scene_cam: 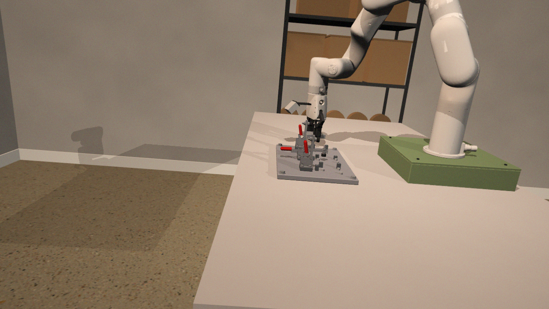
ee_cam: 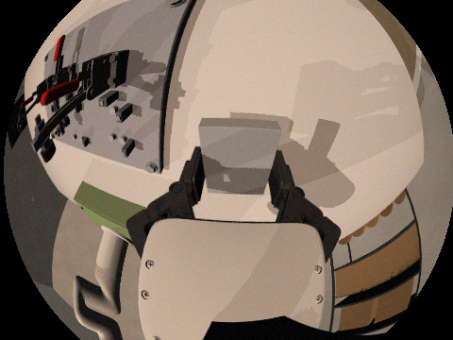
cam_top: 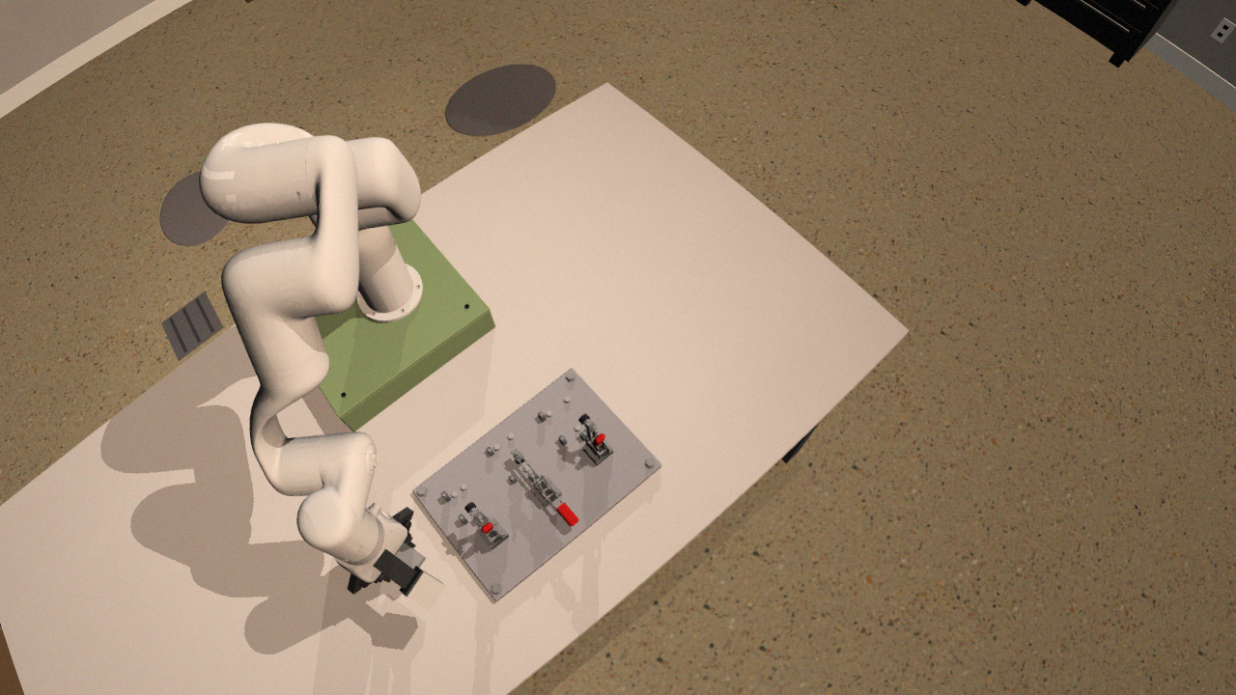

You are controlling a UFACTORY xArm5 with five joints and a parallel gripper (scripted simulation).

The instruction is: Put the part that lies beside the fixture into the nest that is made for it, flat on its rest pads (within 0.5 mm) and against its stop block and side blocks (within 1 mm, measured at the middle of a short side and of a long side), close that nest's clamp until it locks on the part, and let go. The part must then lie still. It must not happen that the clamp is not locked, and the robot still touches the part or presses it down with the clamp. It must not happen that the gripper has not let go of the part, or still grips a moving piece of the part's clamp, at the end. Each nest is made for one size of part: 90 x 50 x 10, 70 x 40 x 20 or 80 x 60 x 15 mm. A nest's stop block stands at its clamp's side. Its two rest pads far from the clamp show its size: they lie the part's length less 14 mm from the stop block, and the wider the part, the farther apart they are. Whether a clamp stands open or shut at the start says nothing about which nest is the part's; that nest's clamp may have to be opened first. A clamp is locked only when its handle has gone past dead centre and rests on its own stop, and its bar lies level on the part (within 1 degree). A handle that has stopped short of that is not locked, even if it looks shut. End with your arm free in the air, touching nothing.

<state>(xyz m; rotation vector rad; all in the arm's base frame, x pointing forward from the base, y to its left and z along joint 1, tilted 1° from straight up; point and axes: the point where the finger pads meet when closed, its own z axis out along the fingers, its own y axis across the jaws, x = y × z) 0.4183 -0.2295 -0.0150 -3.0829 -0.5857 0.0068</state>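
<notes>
The grey fixture plate lies 260 mm to the left of my hand, 50 mm below it and 10 mm ahead of it. The rest, counted from my hand: grey block 10 mm below.
</notes>
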